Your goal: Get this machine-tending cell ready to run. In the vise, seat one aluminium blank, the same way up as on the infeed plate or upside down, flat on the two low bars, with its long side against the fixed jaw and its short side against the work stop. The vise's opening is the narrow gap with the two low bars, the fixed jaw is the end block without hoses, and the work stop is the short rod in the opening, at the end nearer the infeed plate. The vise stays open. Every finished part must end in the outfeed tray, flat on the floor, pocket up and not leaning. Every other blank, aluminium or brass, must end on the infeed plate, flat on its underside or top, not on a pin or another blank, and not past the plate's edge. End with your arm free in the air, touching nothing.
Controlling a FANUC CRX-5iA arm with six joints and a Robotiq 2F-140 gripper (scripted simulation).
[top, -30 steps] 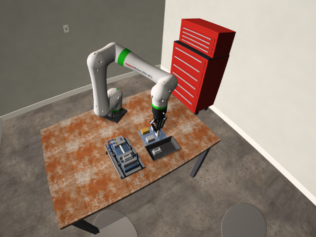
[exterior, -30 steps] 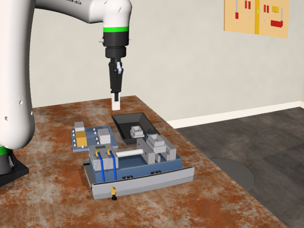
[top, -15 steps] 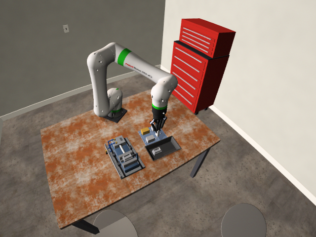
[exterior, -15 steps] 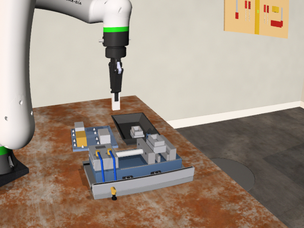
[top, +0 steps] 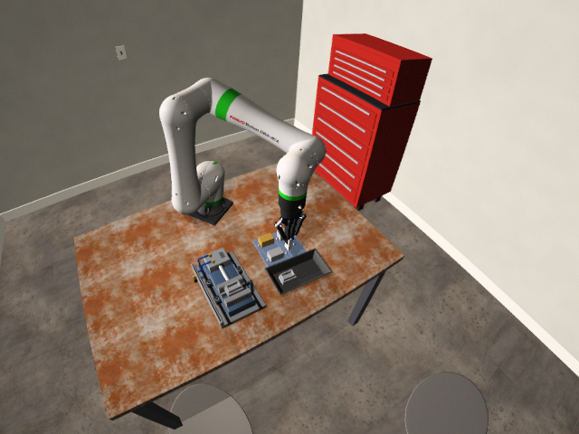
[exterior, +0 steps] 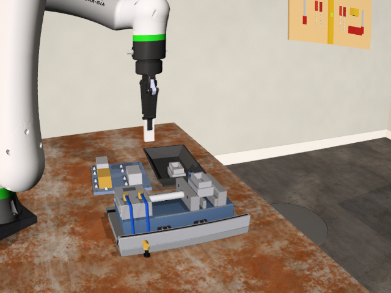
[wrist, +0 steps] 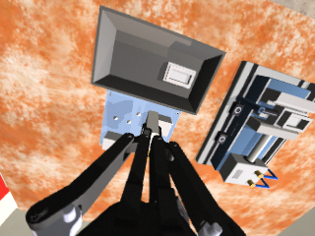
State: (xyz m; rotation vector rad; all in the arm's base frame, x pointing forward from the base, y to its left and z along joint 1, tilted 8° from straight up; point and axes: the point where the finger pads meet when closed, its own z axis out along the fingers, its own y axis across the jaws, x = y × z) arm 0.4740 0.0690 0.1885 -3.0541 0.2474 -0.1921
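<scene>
The vise lies 6 cm behind my hand, 26 cm to the right of it and 11 cm below it. Also, from my hand: brass blank: 15 cm behind, 12 cm below.
</scene>
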